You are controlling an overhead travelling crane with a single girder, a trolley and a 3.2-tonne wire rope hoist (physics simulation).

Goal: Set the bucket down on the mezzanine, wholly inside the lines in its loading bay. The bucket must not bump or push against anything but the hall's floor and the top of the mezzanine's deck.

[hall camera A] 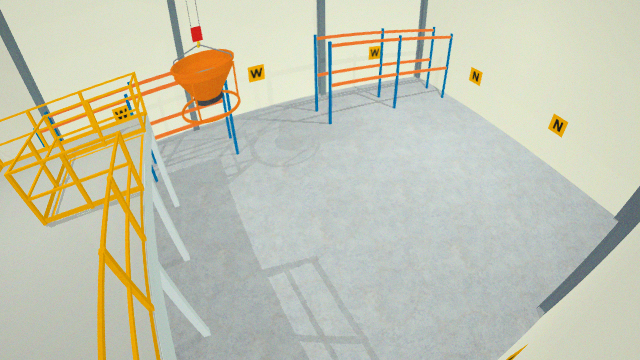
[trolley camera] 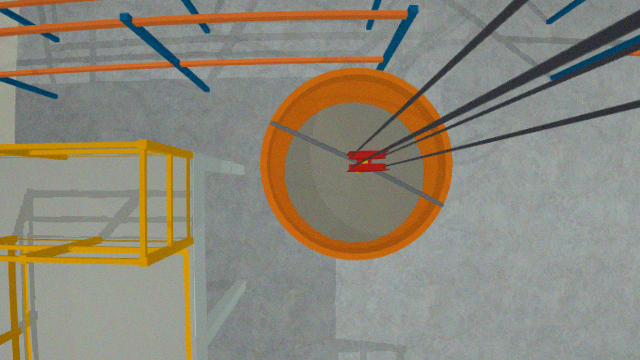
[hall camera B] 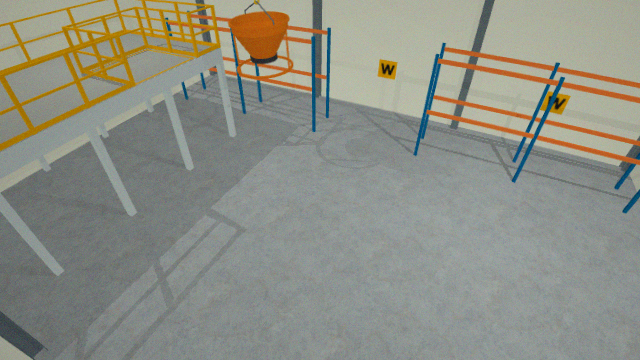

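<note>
The orange bucket [hall camera A: 202, 75] [hall camera B: 261, 35] [trolley camera: 274, 165] hangs upright in the air, its round base ring below it. My gripper, the yellow hook [hall camera A: 198, 44] [hall camera B: 256, 2] [trolley camera: 365, 161] under a red block, holds the bucket's grey bail. The grey mezzanine [hall camera A: 151, 220] [hall camera B: 150, 82] [trolley camera: 100, 310] stands to the left. In the trolley view the bucket is right of the deck's edge, apart from it, with floor beneath. The loading bay's lines cannot be made out clearly; yellow rails partly cover the deck.
Yellow railings [hall camera A: 91, 117] [trolley camera: 143, 200] stand on the mezzanine. A blue and orange rack [hall camera B: 313, 85] [trolley camera: 165, 52] stands near the bucket by the W wall; in the trolley view the bucket's rim overlaps its end post. Another rack [hall camera A: 330, 82] [hall camera B: 538, 130] stands farther right.
</note>
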